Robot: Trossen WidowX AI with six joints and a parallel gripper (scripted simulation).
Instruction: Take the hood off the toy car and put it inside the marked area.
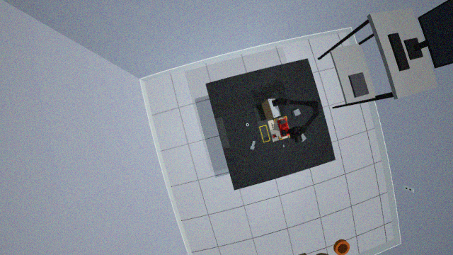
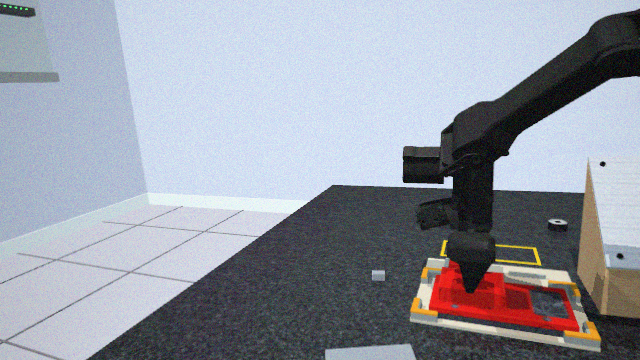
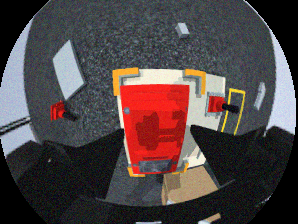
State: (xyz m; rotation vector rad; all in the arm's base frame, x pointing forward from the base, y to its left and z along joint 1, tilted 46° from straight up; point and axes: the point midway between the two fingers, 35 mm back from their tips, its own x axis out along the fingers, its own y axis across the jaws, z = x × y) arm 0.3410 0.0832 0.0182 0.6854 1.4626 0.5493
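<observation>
My gripper tip is 1 cm above the hood. The rest, counted from my gripper tip: black ring 22 cm behind, 39 cm to the right, 4 cm below.
</observation>
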